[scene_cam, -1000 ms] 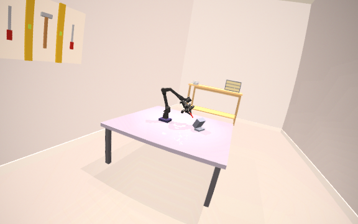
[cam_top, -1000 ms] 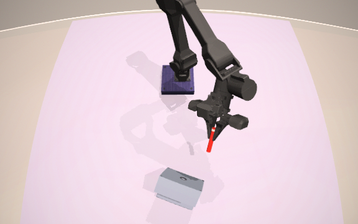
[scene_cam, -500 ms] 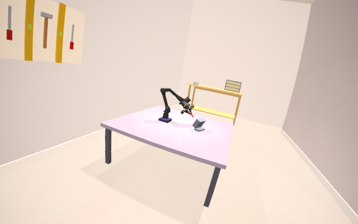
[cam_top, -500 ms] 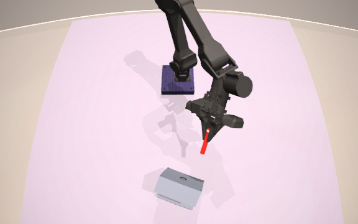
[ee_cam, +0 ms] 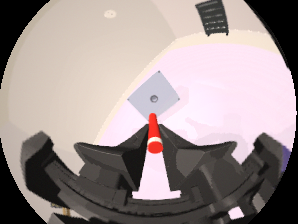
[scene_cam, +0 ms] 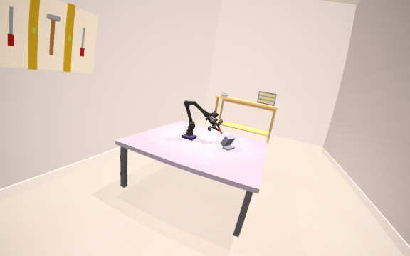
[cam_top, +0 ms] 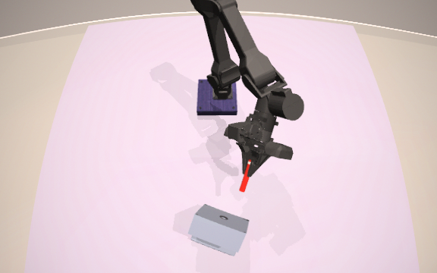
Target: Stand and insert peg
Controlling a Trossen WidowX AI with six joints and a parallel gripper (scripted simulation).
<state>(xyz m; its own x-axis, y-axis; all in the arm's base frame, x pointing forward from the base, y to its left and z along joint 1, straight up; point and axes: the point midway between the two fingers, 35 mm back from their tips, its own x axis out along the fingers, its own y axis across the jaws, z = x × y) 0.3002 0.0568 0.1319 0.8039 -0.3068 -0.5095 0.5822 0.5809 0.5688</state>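
The grey sloped panel lies 12 cm ahead of my gripper tip, 7 cm to the right of it and 6 cm below it. From my gripper tip the other things lie so: peg: 1 cm to the left, 1 cm behind, 1 cm above.
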